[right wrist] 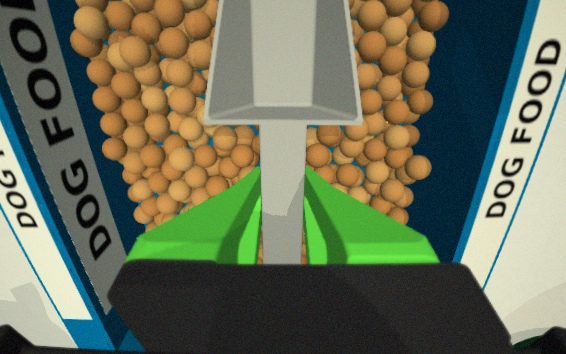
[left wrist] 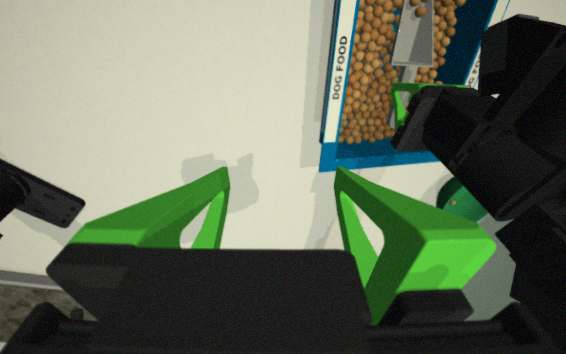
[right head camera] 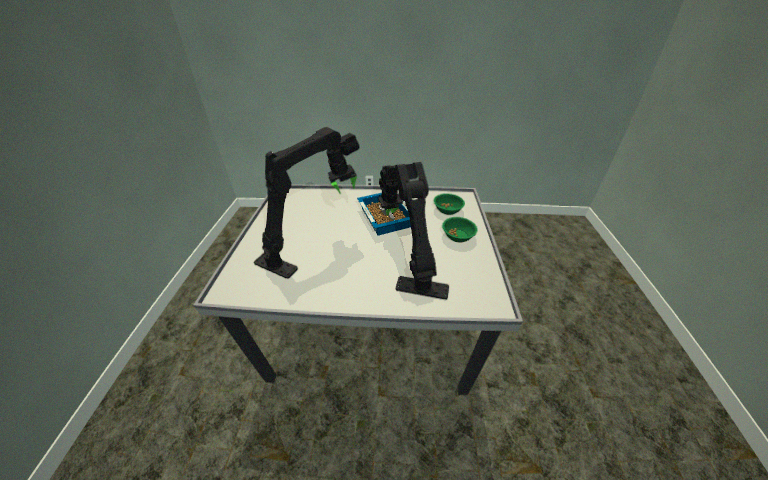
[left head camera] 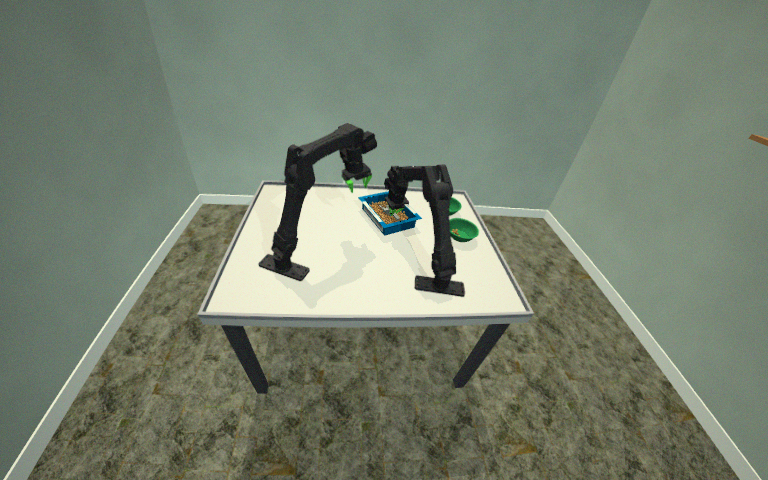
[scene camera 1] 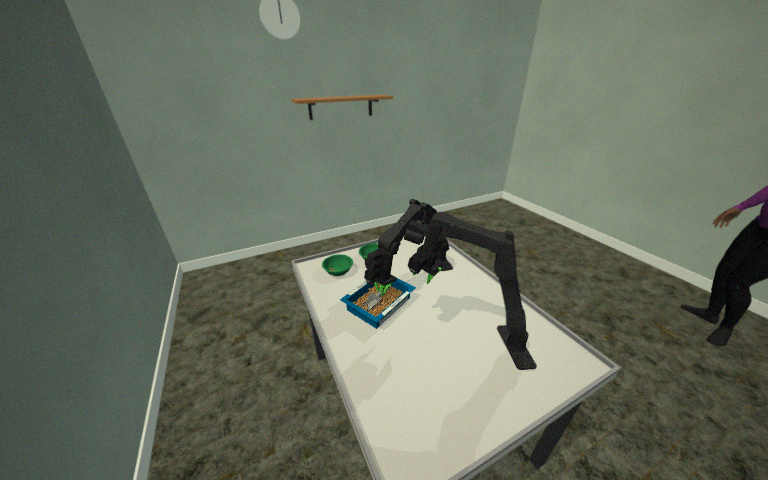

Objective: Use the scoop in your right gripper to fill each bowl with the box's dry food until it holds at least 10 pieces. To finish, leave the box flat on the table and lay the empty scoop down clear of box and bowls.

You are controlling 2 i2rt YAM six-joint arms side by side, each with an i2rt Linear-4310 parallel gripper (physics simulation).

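Seen in the pictures: left gripper, fingertip midpoint: [left wrist: 282, 176] [right head camera: 347, 191] [left head camera: 358, 189] [scene camera 1: 420, 279]; right gripper, fingertip midpoint: [right wrist: 282, 177] [left wrist: 399, 87] [right head camera: 389, 214] [left head camera: 392, 214] [scene camera 1: 381, 294]; left arm's base, link origin: [left wrist: 8, 181] [right head camera: 275, 266] [left head camera: 283, 268] [scene camera 1: 515, 346]; right arm's base, link origin: [right head camera: 422, 288] [left head camera: 439, 286].
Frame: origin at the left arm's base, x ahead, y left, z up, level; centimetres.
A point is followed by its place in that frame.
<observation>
My right gripper [right wrist: 282, 177] {x 50.0, y -29.7, z 3.4 cm} is shut on the handle of the grey scoop [right wrist: 283, 55] {x 53.8, y -25.9, z 1.8 cm} [left wrist: 415, 37] {x 55.3, y -26.3, z 1.9 cm} [scene camera 1: 372, 300] {x 54.0, y -27.4, z 2.1 cm}, low over the dry food in the blue box [left head camera: 399, 228] {x 42.5, y -35.5, z 2.1 cm} [right head camera: 394, 226] {x 42.9, y -35.8, z 3.0 cm} [scene camera 1: 362, 318] {x 58.5, y -17.7, z 1.0 cm}. In the left wrist view a few pieces lie at the scoop's far part. The box lies flat on the table. Two green bowls stand right of it in the right head view: the nearer bowl [right head camera: 465, 230] {x 57.2, y -66.5, z 0.9 cm} [left head camera: 467, 230] {x 57.2, y -67.2, z 1.5 cm} and the farther bowl [right head camera: 449, 208] {x 72.9, y -54.1, z 0.3 cm} [left head camera: 454, 206] {x 75.7, y -58.1, z 2.0 cm}, each with some pieces inside; I cannot count them. My left gripper [left wrist: 282, 176] {x 35.0, y -16.6, z 21.6 cm} [left head camera: 359, 183] {x 35.0, y -16.6, z 21.6 cm} is open and empty above the table, beside the box.
The white table [left head camera: 339, 283] {x 1.8, y -23.4, z 0.0 cm} [scene camera 1: 430, 390] {x 35.9, y 15.4, z 0.0 cm} has a raised grey rim. In scene camera 1 the bowls stand behind the box, near the table's far corner. The two arms are close together over the back of the table. A person [scene camera 1: 741, 271] stands at the right in scene camera 1.
</observation>
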